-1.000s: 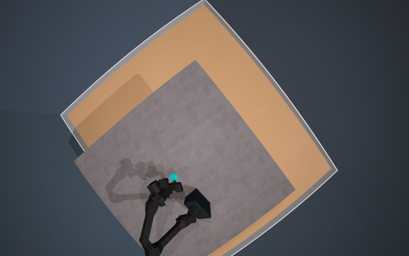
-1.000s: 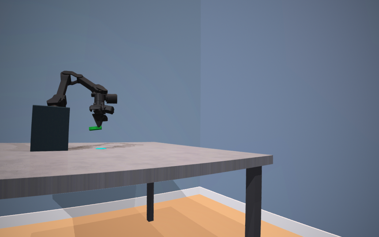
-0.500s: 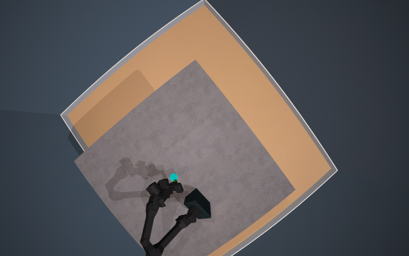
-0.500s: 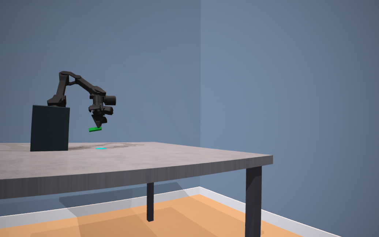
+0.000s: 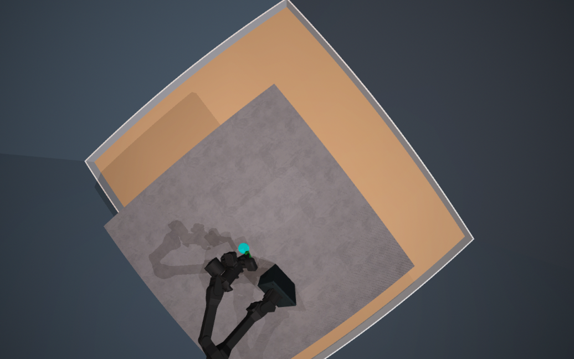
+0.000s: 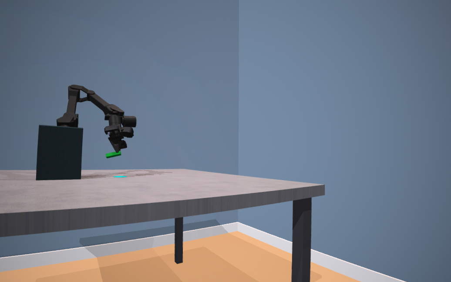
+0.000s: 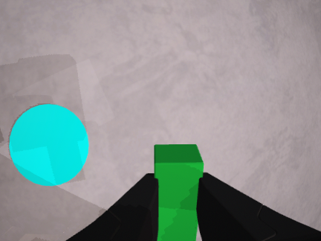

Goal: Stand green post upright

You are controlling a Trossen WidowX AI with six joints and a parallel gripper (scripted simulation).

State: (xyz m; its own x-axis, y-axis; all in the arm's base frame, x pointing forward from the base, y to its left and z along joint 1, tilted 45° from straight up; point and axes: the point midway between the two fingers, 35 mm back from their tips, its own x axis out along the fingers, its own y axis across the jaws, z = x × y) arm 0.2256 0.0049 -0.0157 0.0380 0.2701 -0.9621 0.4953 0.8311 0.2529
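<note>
Right now my gripper tip is 110 mm above the cyan circle, 30 mm to the right of it and 20 mm short of it. From my gripper tip the other things lie so: green post (20 mm behind, 10 mm to the left, 10 mm below).
</note>
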